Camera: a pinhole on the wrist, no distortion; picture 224 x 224 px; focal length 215.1 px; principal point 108.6 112.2 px. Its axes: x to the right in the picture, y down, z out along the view. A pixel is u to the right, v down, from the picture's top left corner.
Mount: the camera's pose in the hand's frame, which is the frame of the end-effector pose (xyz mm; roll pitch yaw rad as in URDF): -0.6 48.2 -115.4 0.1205 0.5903 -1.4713
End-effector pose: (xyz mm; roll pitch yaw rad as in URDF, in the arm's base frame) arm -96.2 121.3 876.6 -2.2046 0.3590 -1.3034
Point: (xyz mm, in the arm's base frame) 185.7 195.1 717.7
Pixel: 28.4 163.9
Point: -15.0 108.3 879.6
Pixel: 104.1 161.5
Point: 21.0 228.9 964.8
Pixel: 132.7 44.6
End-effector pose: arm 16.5 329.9 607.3 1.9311 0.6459 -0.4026
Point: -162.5 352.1 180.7
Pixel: 194.4 169.9
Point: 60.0 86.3 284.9
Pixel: outside the picture
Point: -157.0 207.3 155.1
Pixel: 143.4 193.8
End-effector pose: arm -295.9 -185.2 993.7 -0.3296 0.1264 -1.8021
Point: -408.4 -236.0 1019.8
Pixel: 189.2 207.2
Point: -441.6 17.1 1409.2
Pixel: 123.0 42.7
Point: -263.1 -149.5 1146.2
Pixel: 34.2 82.1
